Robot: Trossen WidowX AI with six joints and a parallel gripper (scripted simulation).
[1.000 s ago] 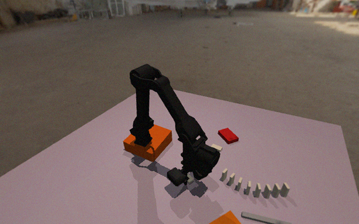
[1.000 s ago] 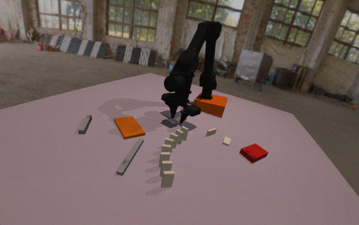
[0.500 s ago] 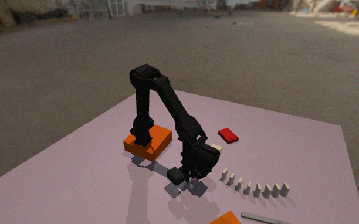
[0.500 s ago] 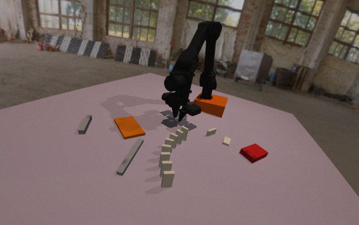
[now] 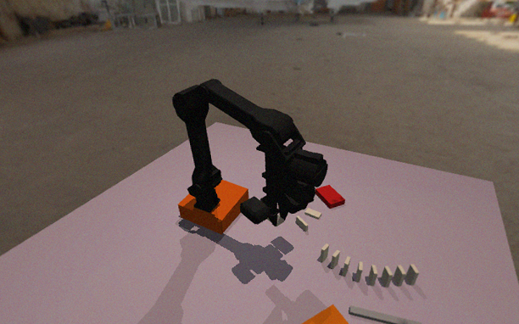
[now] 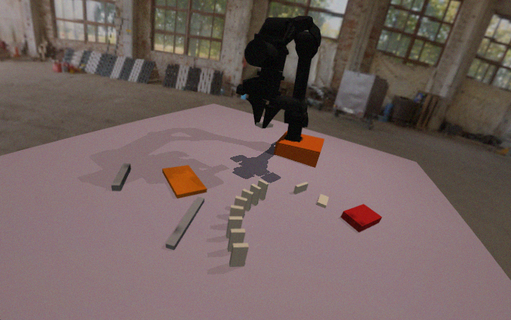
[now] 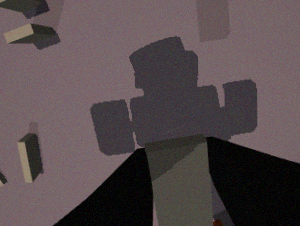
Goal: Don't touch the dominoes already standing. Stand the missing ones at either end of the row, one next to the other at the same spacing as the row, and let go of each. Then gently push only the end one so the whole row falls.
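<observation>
Now: gripper tip 16 cm short of the orange flat plate, 15 cm above it and 14 cm to the left of it. The rest, counted from my gripper tip: short grey bar 27 cm to the right, 24 cm ahead, 14 cm below; red block 33 cm to the left, 14 cm below, 6 cm ahead.
</observation>
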